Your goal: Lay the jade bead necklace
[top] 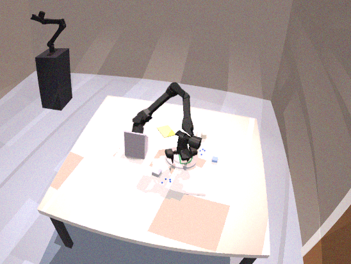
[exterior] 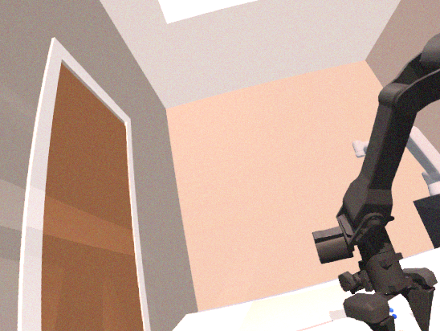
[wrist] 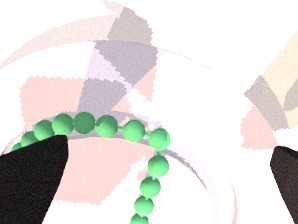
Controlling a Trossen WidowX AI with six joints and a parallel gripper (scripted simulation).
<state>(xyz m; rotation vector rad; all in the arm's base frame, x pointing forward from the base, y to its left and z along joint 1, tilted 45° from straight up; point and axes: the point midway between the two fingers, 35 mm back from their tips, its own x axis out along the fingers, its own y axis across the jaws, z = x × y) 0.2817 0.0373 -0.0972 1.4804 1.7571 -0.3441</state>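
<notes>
My gripper tip is now 6 cm to the right of the round white bead board and 1 cm above it. The rest, counted from my gripper tip: thin rod: 22 cm to the right, 12 cm ahead, 2 cm below; blue block: 22 cm ahead, 9 cm to the left, 1 cm below; cream block: 31 cm to the left, 13 cm ahead.
</notes>
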